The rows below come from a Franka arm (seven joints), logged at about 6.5 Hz.
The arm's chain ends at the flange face. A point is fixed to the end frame.
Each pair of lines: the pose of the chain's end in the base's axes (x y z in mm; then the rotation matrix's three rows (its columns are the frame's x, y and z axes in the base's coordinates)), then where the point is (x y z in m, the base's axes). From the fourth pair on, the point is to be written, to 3 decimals.
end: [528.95, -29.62, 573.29], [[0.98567, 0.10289, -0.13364], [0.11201, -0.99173, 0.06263], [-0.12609, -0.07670, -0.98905]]
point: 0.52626 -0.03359 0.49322
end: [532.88, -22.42, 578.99], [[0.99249, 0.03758, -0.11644], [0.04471, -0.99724, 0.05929], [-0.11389, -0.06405, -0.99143]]
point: 0.53096 -0.02718 0.49894
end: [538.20, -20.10, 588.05], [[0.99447, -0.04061, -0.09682], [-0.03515, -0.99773, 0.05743], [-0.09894, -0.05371, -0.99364]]
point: 0.53709 -0.02557 0.50804
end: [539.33, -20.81, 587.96], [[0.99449, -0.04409, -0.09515], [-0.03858, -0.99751, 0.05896], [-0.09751, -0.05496, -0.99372]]
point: 0.538 -0.026 0.508
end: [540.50, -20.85, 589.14], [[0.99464, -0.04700, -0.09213], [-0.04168, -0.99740, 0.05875], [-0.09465, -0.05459, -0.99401]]
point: 0.540 -0.026 0.509
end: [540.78, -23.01, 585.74], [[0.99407, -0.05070, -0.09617], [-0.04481, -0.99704, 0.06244], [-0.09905, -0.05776, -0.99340]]
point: 0.540 -0.028 0.506
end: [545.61, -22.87, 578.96], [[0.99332, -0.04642, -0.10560], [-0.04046, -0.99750, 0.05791], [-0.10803, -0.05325, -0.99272]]
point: 0.544 -0.028 0.499
